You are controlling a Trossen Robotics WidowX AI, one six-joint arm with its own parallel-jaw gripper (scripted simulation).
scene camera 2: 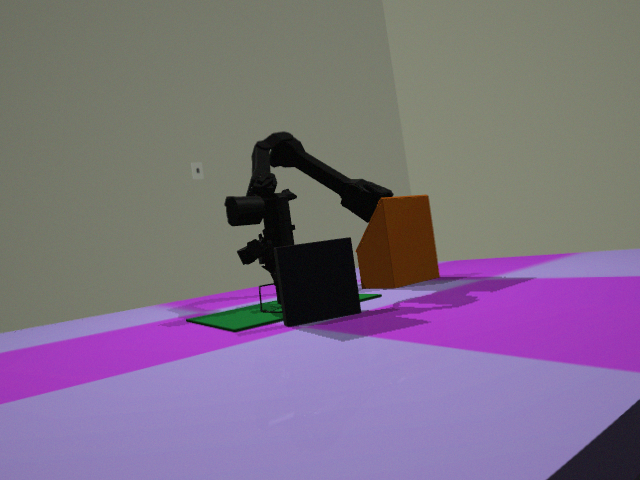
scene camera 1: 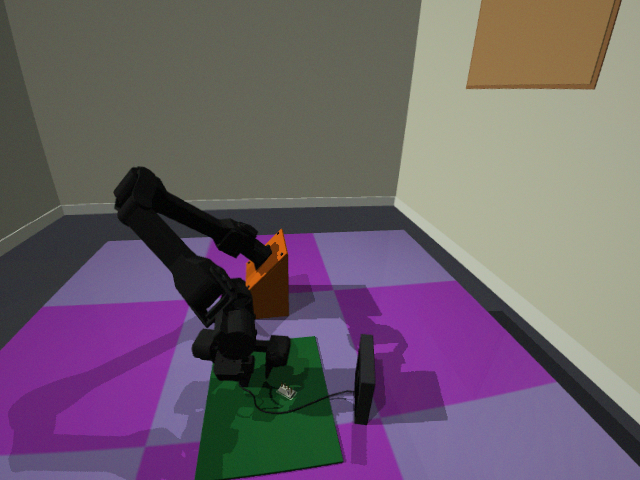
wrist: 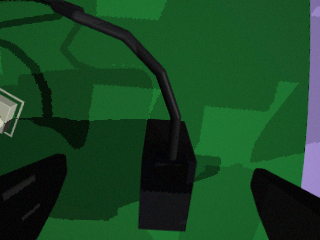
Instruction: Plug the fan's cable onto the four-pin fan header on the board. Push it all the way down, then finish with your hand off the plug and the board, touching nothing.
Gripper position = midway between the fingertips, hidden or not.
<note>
My gripper (scene camera 1: 246, 375) is open, with nothing in its grasp. I also see a green board (scene camera 1: 235, 432), a black fan (scene camera 2: 317, 281) and a black plug (wrist: 166, 186).
My gripper is seen too in scene camera 2 (scene camera 2: 287, 296) and in the wrist view (wrist: 161, 171). The green board shows as well in scene camera 2 (scene camera 2: 236, 320) and in the wrist view (wrist: 239, 80). The black fan also shows in scene camera 1 (scene camera 1: 365, 377).
</note>
